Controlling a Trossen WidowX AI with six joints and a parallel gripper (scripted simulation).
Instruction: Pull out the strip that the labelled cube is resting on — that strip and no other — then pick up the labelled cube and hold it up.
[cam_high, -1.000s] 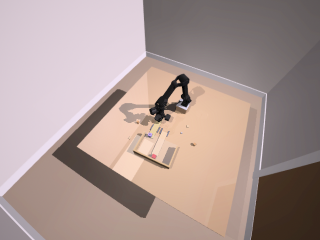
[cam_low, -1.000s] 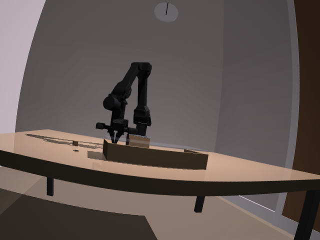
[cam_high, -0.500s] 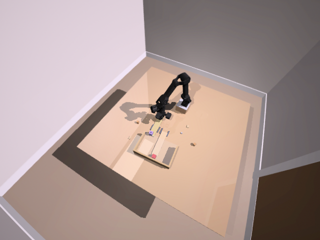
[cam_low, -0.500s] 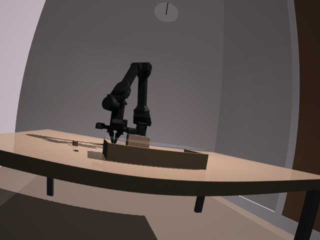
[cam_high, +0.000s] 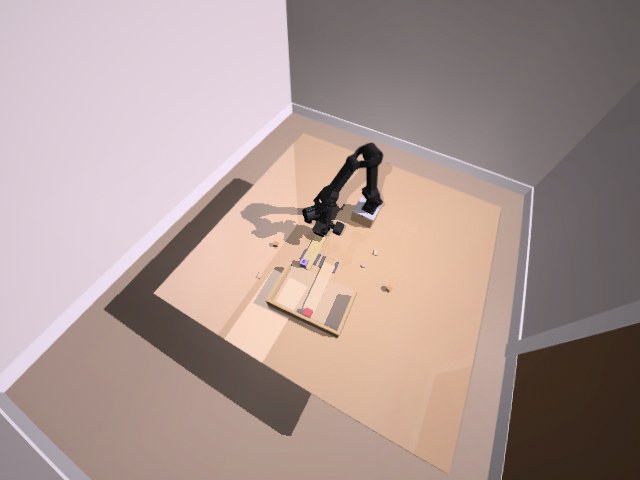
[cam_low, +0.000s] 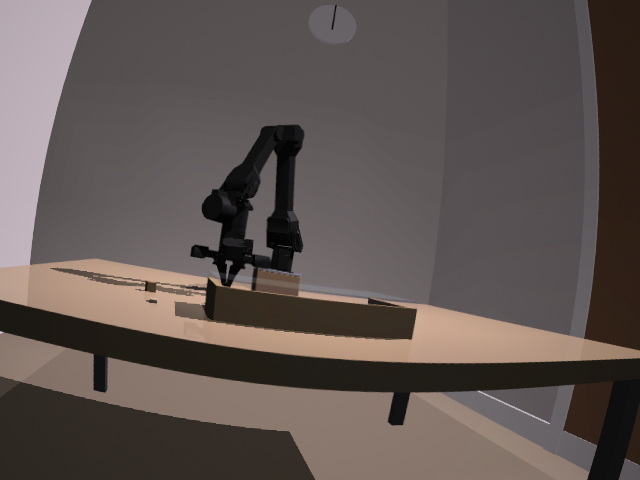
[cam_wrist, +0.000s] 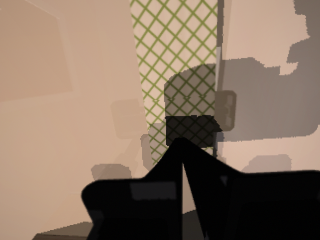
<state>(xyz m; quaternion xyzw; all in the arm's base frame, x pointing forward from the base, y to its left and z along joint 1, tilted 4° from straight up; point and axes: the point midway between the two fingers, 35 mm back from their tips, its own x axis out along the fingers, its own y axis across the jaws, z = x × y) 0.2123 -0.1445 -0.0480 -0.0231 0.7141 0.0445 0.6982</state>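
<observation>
My gripper tip is now 200 mm short of the purple cube, 10 mm to the right of it and 20 mm below it.
</observation>
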